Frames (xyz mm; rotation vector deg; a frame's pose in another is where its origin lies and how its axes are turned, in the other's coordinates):
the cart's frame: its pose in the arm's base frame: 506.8 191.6 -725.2 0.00 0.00 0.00
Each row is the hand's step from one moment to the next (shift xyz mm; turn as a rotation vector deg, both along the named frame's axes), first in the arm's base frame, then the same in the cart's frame.
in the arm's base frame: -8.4 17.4 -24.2 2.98 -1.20 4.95
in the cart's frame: -8.4 17.4 -24.2 2.98 -1.20 4.95
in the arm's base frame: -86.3 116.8 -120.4 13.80 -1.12 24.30
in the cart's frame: -86.3 116.8 -120.4 13.80 -1.12 24.30
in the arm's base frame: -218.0 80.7 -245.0 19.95 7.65 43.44
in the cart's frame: -218.0 80.7 -245.0 19.95 7.65 43.44
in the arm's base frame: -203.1 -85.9 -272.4 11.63 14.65 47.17
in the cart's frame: -203.1 -85.9 -272.4 11.63 14.65 47.17
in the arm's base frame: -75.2 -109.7 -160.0 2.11 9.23 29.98
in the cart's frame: -75.2 -109.7 -160.0 2.11 9.23 29.98
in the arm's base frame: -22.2 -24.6 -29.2 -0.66 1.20 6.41
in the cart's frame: -22.2 -24.6 -29.2 -0.66 1.20 6.41
